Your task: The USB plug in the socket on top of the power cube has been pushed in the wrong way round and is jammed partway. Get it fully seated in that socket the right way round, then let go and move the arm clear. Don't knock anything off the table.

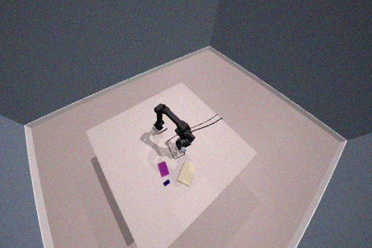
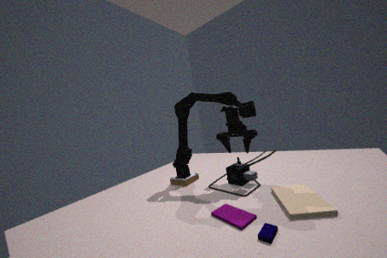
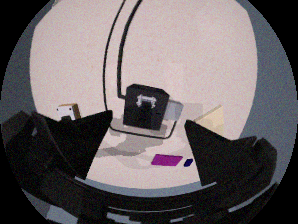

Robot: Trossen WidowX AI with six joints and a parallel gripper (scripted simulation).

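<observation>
Now: the USB plug 40 mm below my gripper tip and 10 mm behind it. Round my gripper tip: magenta flat block 290 mm to the right, 130 mm below, 40 mm ahead; then dark blue block 340 mm to the right, 150 mm ahead, 130 mm below; then tan flat slab 220 mm ahead, 160 mm to the right, 130 mm below.
</observation>
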